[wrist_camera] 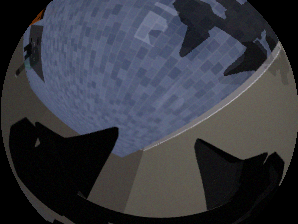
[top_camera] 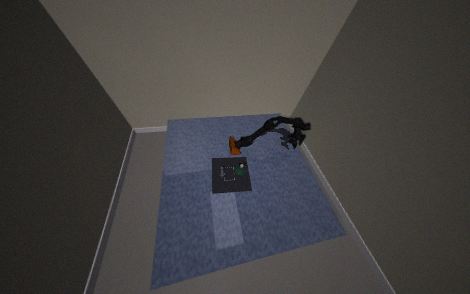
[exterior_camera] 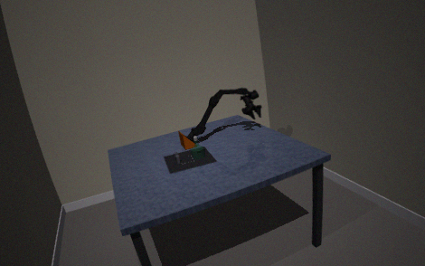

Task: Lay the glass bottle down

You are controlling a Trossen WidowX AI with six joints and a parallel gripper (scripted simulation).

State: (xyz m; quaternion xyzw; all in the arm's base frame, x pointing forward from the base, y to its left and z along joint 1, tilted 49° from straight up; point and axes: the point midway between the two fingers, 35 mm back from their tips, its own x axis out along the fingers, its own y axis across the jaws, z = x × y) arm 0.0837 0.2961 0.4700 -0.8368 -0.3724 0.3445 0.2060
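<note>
My gripper tip is 56 cm to the left of the glass bottle, 17 cm short of it and 2 cm above it. Also, from my gripper tip: dark mat 64 cm to the right, 17 cm ahead, 11 cm below.
</note>
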